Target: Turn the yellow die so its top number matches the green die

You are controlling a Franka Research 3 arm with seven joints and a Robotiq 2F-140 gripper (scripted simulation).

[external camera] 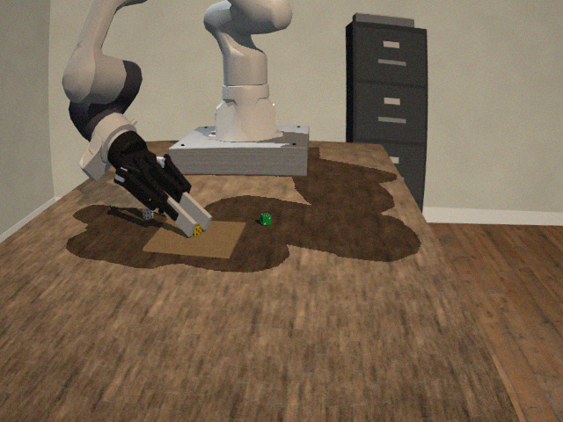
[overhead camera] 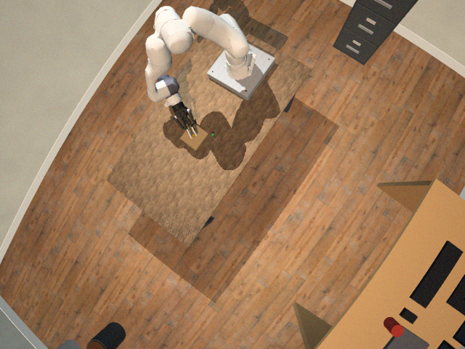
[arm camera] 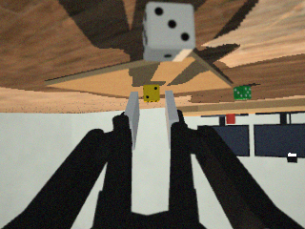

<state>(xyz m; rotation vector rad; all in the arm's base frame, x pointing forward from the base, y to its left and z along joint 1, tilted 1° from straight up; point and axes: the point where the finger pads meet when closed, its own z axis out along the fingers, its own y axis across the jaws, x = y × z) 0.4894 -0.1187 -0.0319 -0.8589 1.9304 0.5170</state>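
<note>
Now: the yellow die 10 mm ahead of my hand, 10 mm to the left of it and 20 mm below it. The rest, counted from my hand: white die 90 mm behind, 80 mm to the right, 30 mm below; then tan mat 10 mm ahead, 10 mm to the left, 30 mm below; then green die 40 mm behind, 130 mm to the left, 30 mm below.
</note>
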